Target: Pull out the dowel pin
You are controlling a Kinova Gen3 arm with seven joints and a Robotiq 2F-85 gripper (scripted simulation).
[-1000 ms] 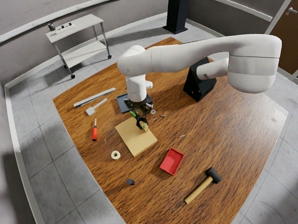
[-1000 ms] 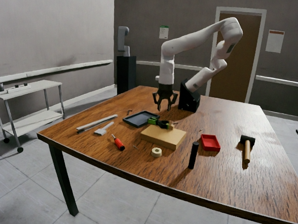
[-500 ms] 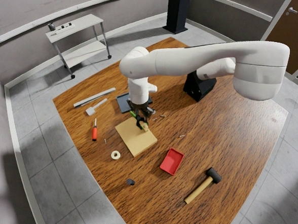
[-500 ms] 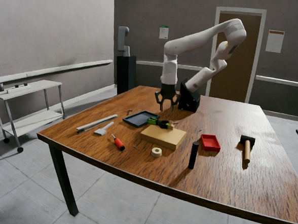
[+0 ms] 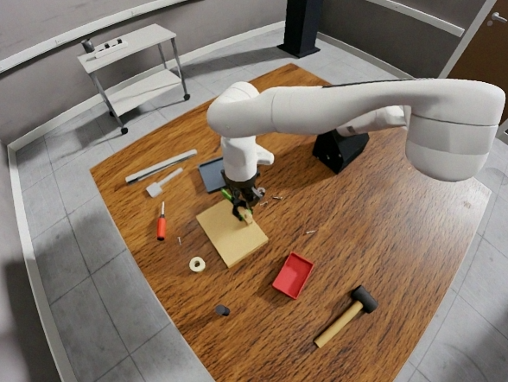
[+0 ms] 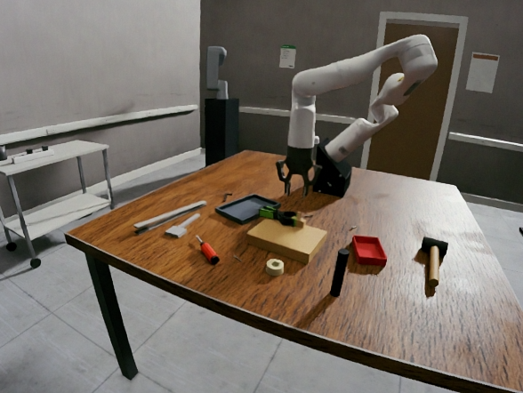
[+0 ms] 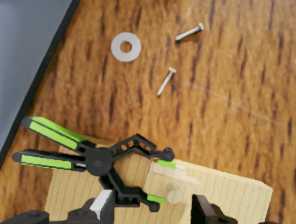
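Now: the pale dowel pin 20 mm to the left of my hand and 90 mm below it. Round my hand: wooden block: 20 mm to the left, 100 mm below; bench board: 60 mm ahead, 10 mm to the left, 120 mm below; grey tray: 80 mm behind, 200 mm to the right, 140 mm below.
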